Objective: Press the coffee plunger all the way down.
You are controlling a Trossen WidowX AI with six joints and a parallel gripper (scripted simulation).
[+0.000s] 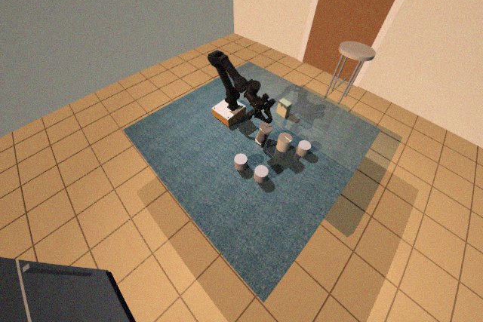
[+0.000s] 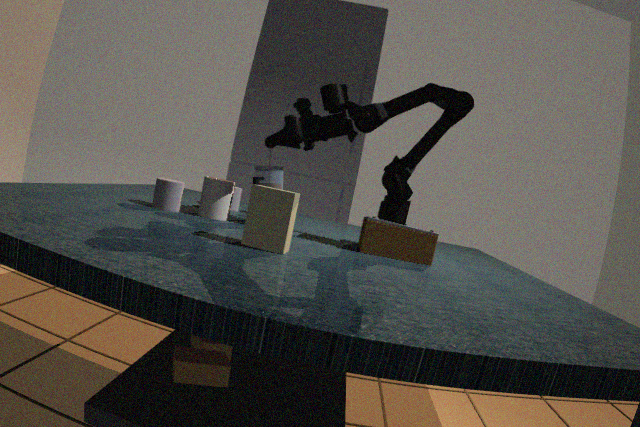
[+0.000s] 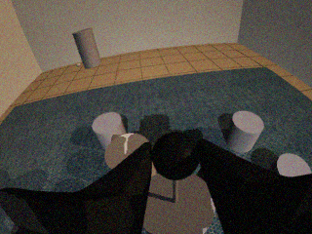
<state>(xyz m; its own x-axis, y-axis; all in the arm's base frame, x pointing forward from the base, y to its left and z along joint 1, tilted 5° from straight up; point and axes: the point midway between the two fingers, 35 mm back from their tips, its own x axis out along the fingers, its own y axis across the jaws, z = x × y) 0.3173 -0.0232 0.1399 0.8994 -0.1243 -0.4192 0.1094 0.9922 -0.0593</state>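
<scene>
My gripper tip is now 10 mm past the coffee press, 10 mm to the left of it and 110 mm above it.
</scene>
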